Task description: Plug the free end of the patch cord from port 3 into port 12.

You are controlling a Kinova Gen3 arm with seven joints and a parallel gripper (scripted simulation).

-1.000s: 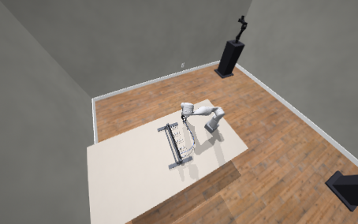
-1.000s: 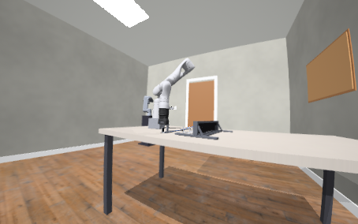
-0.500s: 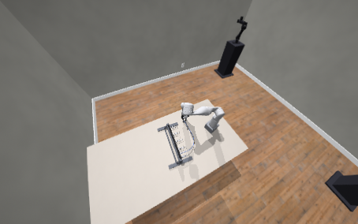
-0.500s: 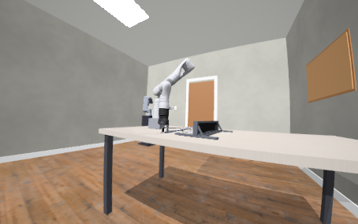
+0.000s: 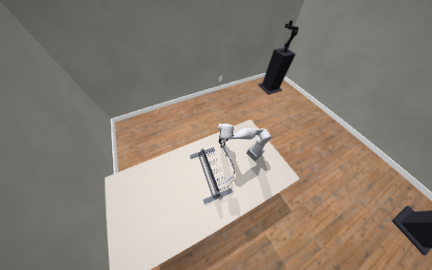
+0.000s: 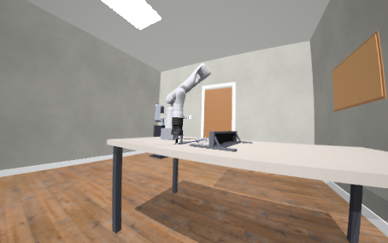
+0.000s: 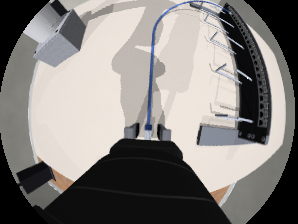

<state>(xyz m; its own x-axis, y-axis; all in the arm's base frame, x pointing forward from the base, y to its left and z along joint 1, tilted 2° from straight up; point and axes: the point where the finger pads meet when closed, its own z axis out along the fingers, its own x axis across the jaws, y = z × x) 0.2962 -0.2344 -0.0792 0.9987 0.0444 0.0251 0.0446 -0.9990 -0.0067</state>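
My hand is 10 mm to the left of the plug and 10 mm above it.
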